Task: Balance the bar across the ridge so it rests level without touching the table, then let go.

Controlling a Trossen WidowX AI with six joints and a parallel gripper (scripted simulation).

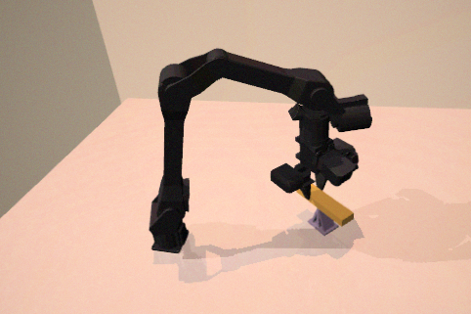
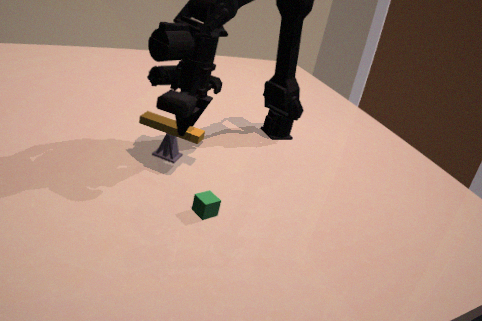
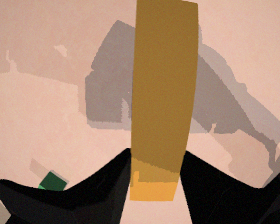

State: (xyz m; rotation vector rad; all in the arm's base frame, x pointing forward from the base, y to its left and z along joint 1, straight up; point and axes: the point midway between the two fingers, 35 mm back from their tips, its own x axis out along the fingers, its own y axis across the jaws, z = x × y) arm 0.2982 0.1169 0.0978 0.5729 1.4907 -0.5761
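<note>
Right now the bar is 20 mm to the right of my gripper tip and 20 mm ahead of it. Also, from my gripper tip: green cube: 180 mm to the left, 50 mm below, 10 mm ahead.
</note>
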